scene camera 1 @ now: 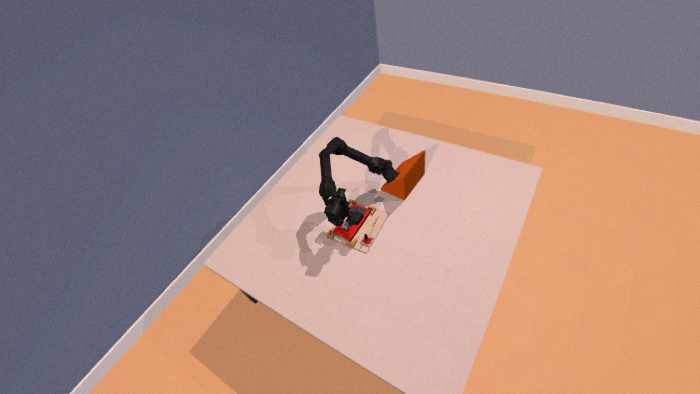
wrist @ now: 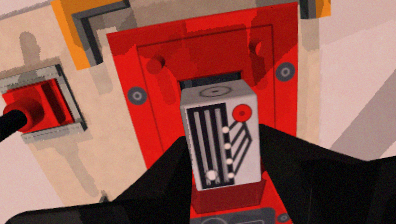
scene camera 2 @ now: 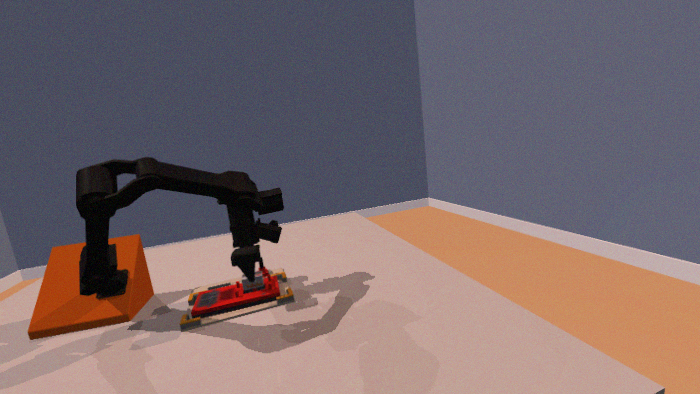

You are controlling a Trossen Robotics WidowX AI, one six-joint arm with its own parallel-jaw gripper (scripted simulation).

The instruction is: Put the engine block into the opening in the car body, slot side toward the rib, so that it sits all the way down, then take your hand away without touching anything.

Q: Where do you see a grey clamp cradle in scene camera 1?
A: At 374,222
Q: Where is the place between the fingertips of the gripper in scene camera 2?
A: At 252,278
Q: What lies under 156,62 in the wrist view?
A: A red car body.
